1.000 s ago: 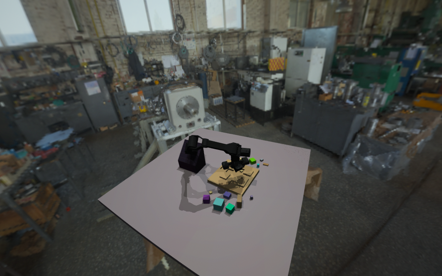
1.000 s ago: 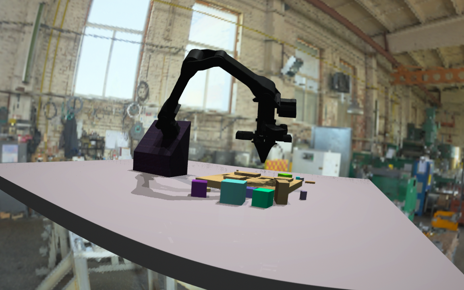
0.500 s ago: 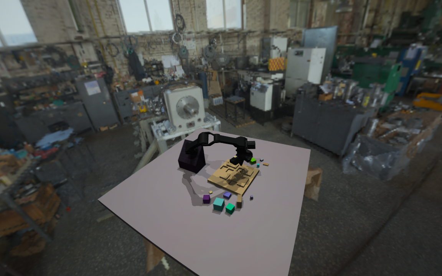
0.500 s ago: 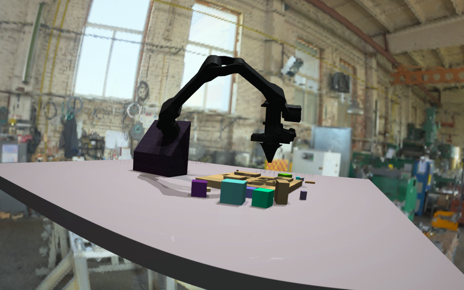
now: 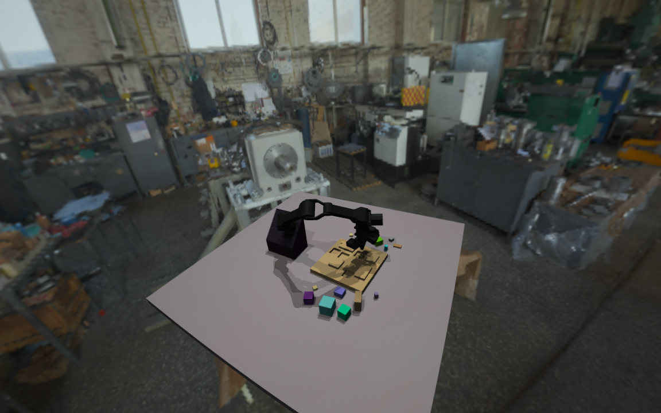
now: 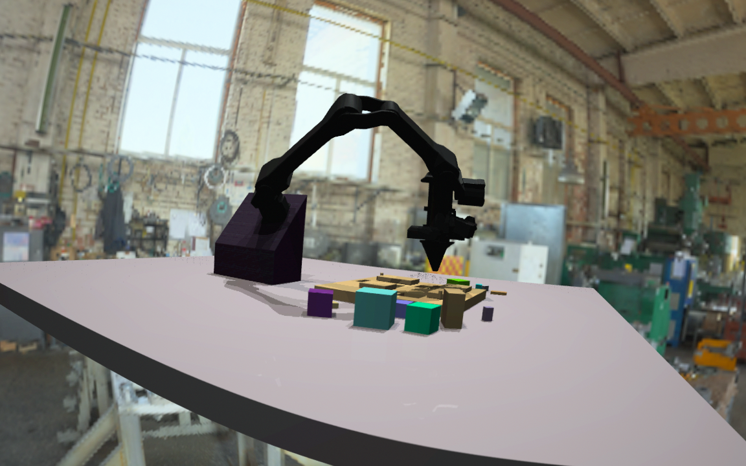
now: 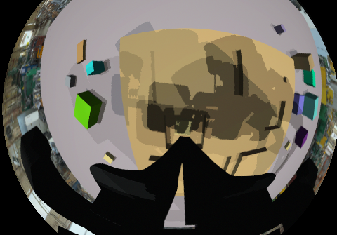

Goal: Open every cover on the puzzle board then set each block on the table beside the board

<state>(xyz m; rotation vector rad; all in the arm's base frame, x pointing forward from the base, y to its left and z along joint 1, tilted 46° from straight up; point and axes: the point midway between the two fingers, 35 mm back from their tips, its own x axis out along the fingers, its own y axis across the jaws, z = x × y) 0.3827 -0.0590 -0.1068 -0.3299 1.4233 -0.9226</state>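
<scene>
Now: gripper tip 4 cm past the tan puzzle board, 5 cm to the left of it and 4 cm above it. Round my gripper tip: lime block 5 cm ahead, 16 cm to the left, 5 cm below; small teal block 11 cm ahead, 11 cm to the left, 5 cm below; flat orange piece 16 cm ahead, 15 cm to the left, 6 cm below.
</scene>
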